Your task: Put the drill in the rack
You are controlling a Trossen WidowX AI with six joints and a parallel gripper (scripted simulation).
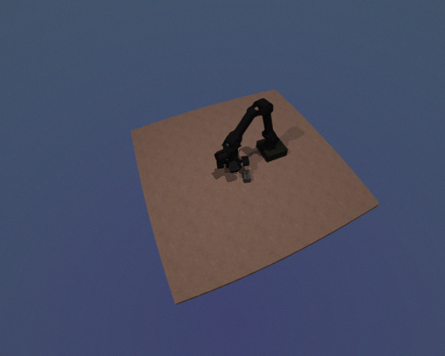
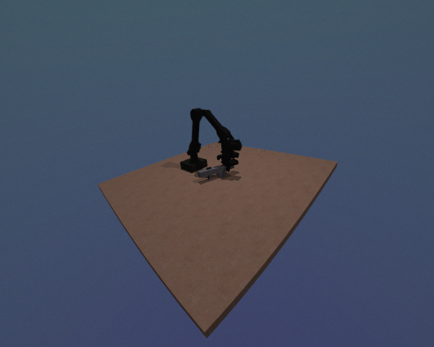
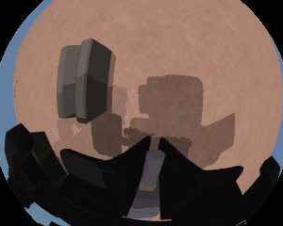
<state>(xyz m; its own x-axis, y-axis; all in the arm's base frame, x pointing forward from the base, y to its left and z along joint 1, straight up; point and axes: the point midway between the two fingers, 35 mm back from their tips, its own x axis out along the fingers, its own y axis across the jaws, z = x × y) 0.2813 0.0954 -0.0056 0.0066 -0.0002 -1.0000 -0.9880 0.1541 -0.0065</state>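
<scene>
Right now my gripper tip is 1 cm past the drill, 5 cm to the left of it and 3 cm below it. The rest, counted from my gripper tip: dark block (7 cm behind, 6 cm to the left); then grey block (2 cm behind, 11 cm to the right, 3 cm above); then dark key (2 cm behind, 14 cm to the right, 4 cm above).
</scene>
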